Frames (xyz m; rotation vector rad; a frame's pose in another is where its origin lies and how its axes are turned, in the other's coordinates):
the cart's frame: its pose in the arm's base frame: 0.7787 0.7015 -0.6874 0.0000 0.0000 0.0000
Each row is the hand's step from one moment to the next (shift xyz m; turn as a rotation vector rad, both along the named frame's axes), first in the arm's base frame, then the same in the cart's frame.
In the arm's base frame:
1: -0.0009 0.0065 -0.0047 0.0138 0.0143 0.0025
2: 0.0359 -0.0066 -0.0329 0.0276 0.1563 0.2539
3: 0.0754 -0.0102 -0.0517 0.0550 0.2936 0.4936
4: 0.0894 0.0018 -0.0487 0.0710 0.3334 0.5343
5: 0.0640 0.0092 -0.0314 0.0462 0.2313 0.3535
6: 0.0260 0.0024 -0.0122 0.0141 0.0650 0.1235
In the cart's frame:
1: -0.0009 0.0065 -0.0047 0.0138 0.0143 0.0025
2: 0.0359 -0.0066 -0.0329 0.0276 0.1563 0.2539
3: 0.0754 -0.0102 -0.0517 0.0550 0.2936 0.4936
4: 0.0894 0.0018 -0.0487 0.0710 0.3334 0.5343
5: 0.0640 0.0092 -0.0314 0.0462 0.2313 0.3535
6: 0.0260 0.0024 -0.0122 0.0141 0.0650 0.1235

